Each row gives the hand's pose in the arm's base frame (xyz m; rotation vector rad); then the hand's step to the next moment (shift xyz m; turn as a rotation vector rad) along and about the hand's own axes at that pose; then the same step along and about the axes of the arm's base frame.
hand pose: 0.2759 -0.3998 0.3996 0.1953 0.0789 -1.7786
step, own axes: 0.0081 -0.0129 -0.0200 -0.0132 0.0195 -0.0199
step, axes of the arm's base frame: -0.0124 -0.0018 -0.0218 0.0235 0.0117 -0.0162
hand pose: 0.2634 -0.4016 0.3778 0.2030 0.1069 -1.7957
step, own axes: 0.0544 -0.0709 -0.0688 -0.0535 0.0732 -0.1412
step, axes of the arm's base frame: -0.0754 -0.0230 -0.0806 0.0943 0.0597 -0.1253
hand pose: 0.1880 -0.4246 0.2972 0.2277 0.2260 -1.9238
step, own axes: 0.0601 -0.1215 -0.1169 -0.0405 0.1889 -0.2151
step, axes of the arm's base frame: -0.1288 0.0198 -0.1227 0.2016 0.0269 -0.2055
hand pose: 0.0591 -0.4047 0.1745 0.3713 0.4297 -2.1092
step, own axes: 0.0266 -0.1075 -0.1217 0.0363 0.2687 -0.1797
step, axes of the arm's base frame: -0.0927 0.0891 -0.1027 0.2246 -0.0863 -0.2189
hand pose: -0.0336 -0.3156 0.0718 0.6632 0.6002 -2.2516
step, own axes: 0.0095 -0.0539 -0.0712 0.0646 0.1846 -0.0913
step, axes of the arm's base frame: -0.0252 0.0716 -0.0479 0.1206 -0.0976 -0.1500
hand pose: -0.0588 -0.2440 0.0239 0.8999 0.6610 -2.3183
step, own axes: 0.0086 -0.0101 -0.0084 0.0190 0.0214 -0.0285
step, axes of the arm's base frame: -0.0082 0.0097 -0.0093 0.0148 -0.0040 -0.0374
